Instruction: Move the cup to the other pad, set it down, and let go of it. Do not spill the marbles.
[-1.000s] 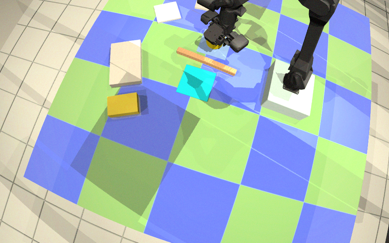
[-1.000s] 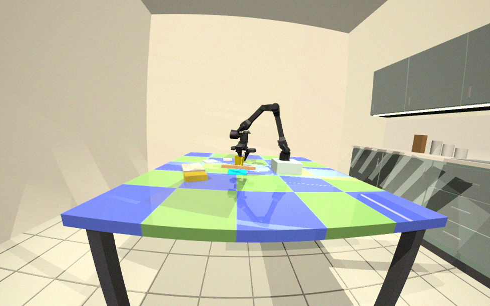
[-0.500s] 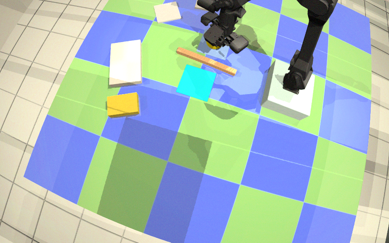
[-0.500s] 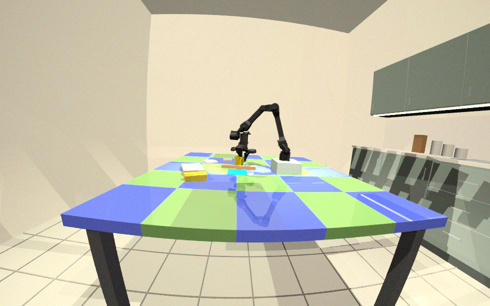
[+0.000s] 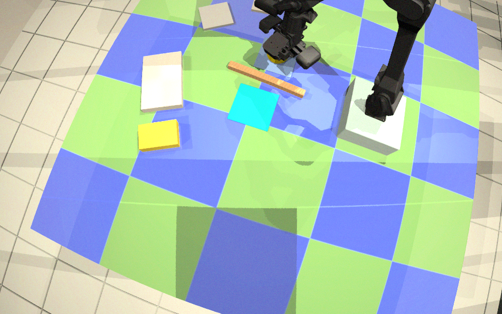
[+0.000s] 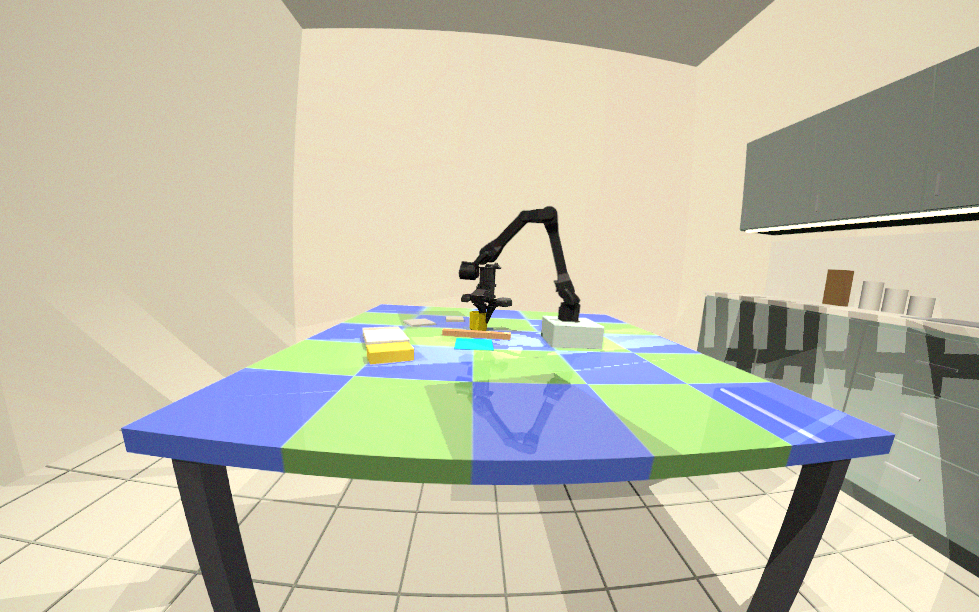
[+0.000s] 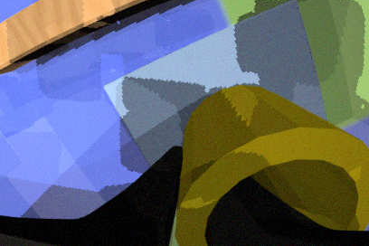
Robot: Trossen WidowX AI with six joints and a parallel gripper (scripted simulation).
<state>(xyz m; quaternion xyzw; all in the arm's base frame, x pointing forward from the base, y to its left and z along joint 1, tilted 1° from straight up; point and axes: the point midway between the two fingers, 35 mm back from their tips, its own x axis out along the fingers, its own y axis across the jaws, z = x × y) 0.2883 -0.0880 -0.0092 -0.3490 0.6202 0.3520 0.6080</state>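
The pale blue pad lies 4 cm below my gripper tip, 2 cm ahead of it and 1 cm to the right of it. Also, from my gripper tip: wooden bar: 8 cm to the left, 3 cm below, 3 cm ahead; then yellow cup: 2 cm to the right, 2 cm ahead; then cyan pad: 17 cm to the left, 4 cm below, 4 cm ahead.
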